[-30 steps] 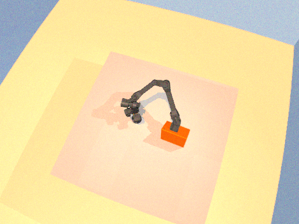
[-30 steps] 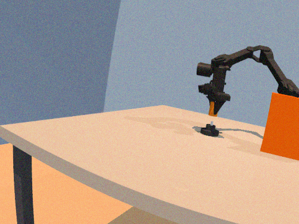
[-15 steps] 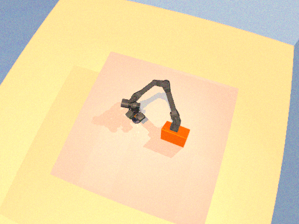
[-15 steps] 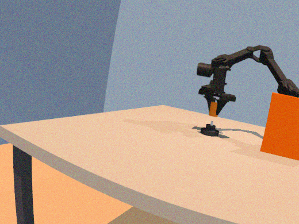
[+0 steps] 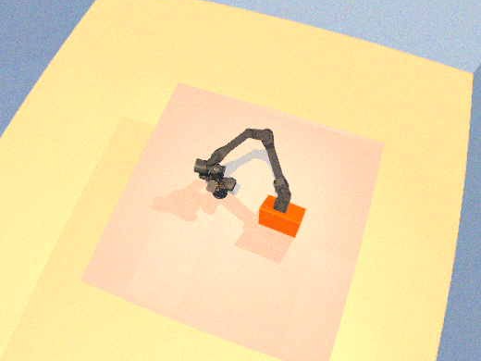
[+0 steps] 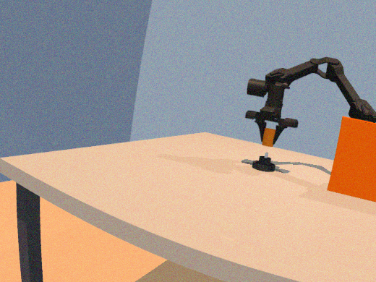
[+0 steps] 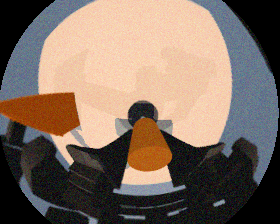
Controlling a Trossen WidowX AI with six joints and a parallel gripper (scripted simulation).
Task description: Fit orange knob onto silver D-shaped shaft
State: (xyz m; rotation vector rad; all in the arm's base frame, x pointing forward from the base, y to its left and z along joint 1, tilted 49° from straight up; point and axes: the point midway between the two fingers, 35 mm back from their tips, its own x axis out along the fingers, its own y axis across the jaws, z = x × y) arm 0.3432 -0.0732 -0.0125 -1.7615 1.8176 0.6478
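Right now my gripper tip is 60 mm above the dark round pedestal. From my gripper tip the other things lie so: orange knob 30 mm above.
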